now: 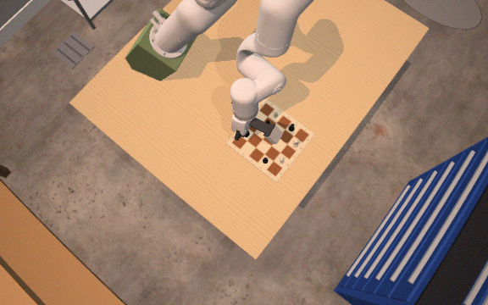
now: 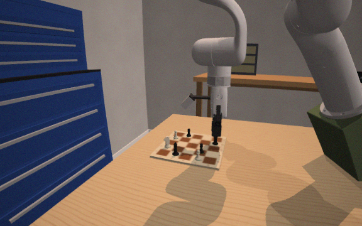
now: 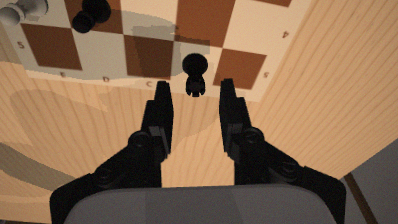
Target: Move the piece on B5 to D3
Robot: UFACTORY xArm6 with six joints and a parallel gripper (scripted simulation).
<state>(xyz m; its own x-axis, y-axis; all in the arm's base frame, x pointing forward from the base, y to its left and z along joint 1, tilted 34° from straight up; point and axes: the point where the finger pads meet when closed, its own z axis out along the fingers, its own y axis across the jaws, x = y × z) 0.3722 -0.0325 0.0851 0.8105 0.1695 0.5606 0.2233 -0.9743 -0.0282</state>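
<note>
Now: the black pawn 40 mm below my hand. Also, from my hand: chessboard (70 mm ahead, 40 mm to the left, 60 mm below).
</note>
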